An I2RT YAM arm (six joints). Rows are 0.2 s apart.
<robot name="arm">
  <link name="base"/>
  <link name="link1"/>
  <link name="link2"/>
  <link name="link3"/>
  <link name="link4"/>
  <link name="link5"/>
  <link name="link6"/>
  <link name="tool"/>
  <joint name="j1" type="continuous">
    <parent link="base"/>
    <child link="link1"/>
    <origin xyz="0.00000 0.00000 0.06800"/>
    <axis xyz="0 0 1"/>
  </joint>
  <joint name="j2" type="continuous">
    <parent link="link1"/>
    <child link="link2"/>
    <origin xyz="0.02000 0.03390 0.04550" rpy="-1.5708 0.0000 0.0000"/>
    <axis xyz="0 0 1"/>
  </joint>
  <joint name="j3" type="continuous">
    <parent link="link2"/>
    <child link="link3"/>
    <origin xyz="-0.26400 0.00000 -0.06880" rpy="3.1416 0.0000 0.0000"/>
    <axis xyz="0 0 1"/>
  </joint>
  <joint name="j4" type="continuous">
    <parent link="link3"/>
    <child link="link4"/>
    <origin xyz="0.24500 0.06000 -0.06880"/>
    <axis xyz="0 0 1"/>
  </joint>
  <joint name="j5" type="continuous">
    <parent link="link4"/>
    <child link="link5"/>
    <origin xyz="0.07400 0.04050 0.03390" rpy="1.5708 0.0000 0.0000"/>
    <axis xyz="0 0 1"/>
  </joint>
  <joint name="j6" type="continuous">
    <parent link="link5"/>
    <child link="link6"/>
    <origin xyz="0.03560 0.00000 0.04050" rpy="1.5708 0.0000 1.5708"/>
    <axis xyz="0 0 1"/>
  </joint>
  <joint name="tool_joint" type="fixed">
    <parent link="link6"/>
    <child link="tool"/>
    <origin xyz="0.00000 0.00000 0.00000" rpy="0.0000 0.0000 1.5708"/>
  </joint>
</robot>
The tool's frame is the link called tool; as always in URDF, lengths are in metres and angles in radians. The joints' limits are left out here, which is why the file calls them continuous.
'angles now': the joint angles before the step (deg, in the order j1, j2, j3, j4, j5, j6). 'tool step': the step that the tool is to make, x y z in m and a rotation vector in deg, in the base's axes. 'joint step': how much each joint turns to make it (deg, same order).
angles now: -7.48 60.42 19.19 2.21 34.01 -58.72
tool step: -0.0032 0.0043 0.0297 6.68 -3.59 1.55
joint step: 0.29 -6.04 5.24 -11.43 -5.45 5.50
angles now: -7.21 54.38 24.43 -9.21 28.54 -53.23
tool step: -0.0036 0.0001 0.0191 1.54 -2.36 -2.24
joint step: -0.01 -2.76 3.26 -5.43 0.59 3.22
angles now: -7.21 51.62 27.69 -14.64 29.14 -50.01
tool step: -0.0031 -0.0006 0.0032 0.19 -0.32 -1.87
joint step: -0.10 -0.89 0.53 -1.86 1.24 1.48
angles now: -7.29 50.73 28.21 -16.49 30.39 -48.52
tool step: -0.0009 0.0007 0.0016 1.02 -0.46 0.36
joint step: 0.02 -0.46 0.27 -0.76 -0.93 0.72
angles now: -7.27 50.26 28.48 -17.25 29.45 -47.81
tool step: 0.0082 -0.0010 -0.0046 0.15 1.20 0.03
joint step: 0.01 3.22 0.44 1.57 -0.01 -0.02
